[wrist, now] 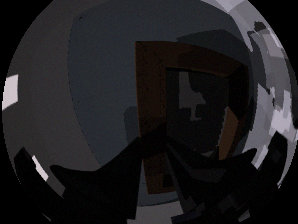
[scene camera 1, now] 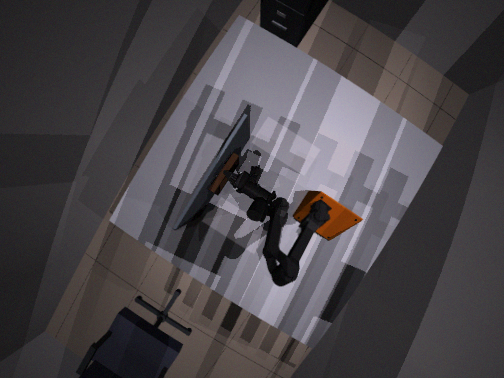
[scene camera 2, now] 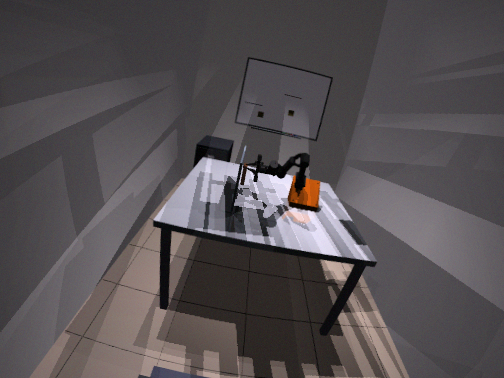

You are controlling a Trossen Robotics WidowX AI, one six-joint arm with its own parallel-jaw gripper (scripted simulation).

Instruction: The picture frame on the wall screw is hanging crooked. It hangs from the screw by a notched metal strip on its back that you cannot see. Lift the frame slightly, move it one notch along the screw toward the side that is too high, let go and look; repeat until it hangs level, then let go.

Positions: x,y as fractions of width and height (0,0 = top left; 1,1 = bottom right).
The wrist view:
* my gripper: 0.51,0.63
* brown picture frame: 0.67,0.44
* thin grey wall panel: 0.34,0.31
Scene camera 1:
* thin grey wall panel: 0.47,0.37
